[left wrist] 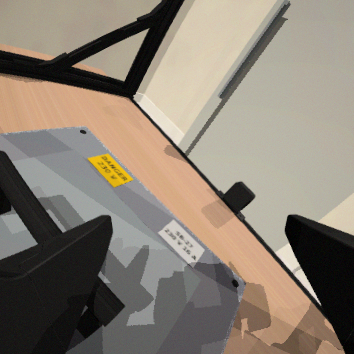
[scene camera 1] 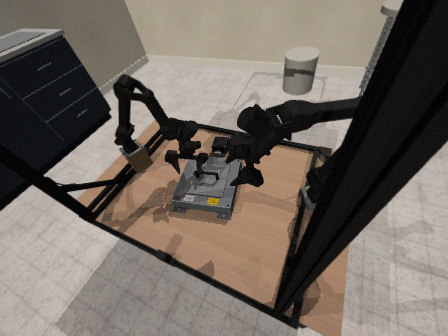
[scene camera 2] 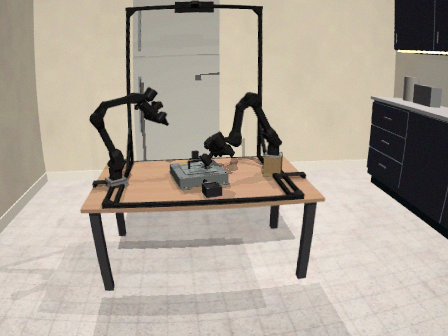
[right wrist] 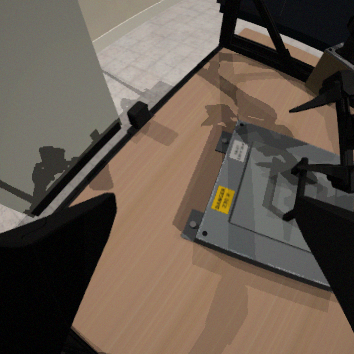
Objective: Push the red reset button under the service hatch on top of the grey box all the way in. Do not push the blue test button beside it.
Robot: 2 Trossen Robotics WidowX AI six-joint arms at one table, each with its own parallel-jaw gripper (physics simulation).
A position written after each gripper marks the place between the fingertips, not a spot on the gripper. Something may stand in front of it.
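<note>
A grey box [scene camera 1: 223, 206] is part of the scene, and it can also be seen in scene camera 2 [scene camera 2: 211, 182], in the left wrist view [left wrist: 209, 313] and in the right wrist view [right wrist: 211, 228]. The left gripper [scene camera 1: 189, 174] appears too, as it does in the left wrist view [left wrist: 199, 223] and in the right wrist view [right wrist: 292, 138]. Open and holding nothing, the right gripper [scene camera 1: 228, 173] is visible in the right wrist view [right wrist: 206, 203] as well.
</note>
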